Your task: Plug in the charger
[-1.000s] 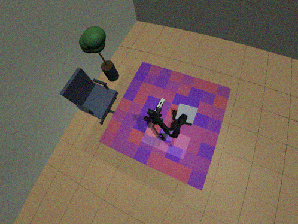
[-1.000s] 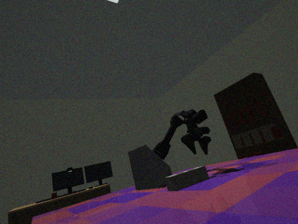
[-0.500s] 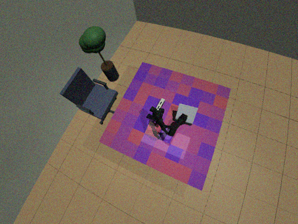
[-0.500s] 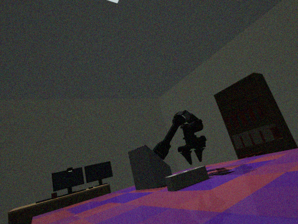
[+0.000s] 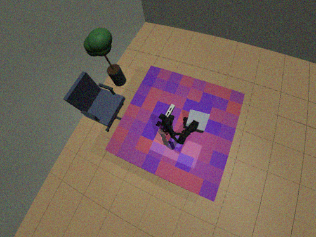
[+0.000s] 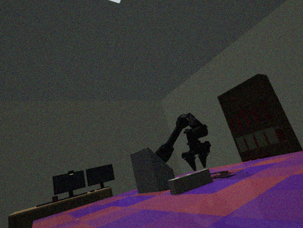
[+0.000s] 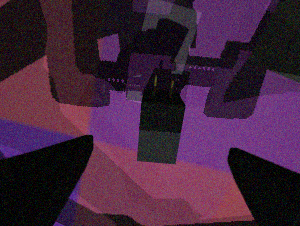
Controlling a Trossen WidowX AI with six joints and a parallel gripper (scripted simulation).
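Now: gripper tip 20 mm short of the dark two-prong charger and 30 mm above it.
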